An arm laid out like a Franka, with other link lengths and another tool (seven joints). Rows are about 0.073 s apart.
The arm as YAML. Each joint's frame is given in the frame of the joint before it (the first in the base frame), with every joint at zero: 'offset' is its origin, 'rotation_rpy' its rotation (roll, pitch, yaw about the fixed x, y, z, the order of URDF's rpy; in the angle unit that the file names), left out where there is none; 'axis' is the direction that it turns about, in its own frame. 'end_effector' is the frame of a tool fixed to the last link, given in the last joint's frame.
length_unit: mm
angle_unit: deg
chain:
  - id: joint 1
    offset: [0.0, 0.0, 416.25]
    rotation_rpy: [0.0, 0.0, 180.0]
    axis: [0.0, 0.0, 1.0]
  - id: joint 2
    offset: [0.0, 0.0, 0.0]
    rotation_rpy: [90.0, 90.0, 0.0]
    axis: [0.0, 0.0, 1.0]
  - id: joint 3
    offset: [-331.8, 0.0, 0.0]
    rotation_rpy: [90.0, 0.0, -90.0]
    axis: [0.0, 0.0, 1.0]
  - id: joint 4
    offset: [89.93, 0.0, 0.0]
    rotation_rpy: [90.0, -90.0, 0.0]
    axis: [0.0, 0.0, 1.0]
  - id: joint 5
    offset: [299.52, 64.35, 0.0]
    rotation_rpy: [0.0, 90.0, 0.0]
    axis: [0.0, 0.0, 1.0]
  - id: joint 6
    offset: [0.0, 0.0, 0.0]
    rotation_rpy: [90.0, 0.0, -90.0]
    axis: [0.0, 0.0, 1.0]
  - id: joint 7
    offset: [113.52, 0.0, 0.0]
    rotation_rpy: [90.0, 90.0, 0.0]
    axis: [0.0, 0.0, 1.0]
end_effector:
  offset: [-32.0, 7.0, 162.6]
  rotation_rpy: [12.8, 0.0, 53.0]
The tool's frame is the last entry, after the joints.
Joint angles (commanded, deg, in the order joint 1, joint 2, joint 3, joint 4, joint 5, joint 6, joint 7), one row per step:
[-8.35, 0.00, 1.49, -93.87, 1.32, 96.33, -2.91]
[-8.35, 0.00, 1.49, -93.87, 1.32, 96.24, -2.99]
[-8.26, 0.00, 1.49, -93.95, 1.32, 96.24, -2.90]
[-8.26, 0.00, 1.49, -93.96, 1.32, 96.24, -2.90]
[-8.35, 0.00, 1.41, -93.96, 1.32, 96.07, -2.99]
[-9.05, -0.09, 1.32, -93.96, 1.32, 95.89, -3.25]
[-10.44, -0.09, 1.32, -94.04, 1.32, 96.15, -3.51]
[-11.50, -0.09, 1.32, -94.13, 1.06, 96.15, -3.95]
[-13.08, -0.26, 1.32, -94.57, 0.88, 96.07, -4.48]
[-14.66, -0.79, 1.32, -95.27, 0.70, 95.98, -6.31]
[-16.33, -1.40, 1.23, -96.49, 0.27, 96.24, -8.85]
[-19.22, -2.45, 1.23, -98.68, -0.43, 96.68, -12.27]
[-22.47, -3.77, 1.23, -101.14, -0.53, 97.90, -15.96]
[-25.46, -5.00, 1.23, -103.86, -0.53, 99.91, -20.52]
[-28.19, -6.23, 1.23, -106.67, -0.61, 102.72, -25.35]
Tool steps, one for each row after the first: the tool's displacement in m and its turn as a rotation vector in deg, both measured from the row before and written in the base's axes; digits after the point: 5 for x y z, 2 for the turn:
[-0.00020, 0.00004, -0.00020, 0.01, 0.09, 0.08]
[-0.00007, 0.00082, -0.00061, 0.01, 0.08, 0.00]
[-0.00002, 0.00000, -0.00008, 0.00, 0.01, 0.00]
[-0.00068, -0.00145, -0.00038, 0.02, 0.17, -0.08]
[-0.00198, -0.00693, 0.00042, 0.00, 0.08, -0.53]
[-0.00183, -0.01248, -0.00001, -0.04, -0.18, -1.14]
[-0.00217, -0.01003, -0.00054, -0.26, 0.13, -0.60]
[-0.00501, -0.01402, -0.00185, -0.13, 0.37, -1.04]
[-0.00652, -0.01330, -0.00055, -0.19, 0.28, 0.26]
[-0.00756, -0.01503, -0.00287, -0.40, 0.44, 0.81]
[-0.01442, -0.02364, -0.00578, -0.53, 0.90, 0.60]
[-0.01575, -0.02403, -0.00416, -0.16, 0.01, 0.46]
[-0.01373, -0.02110, -0.00534, -0.26, -0.40, 1.59]
[-0.01194, -0.01899, -0.00418, -0.72, -0.95, 2.14]

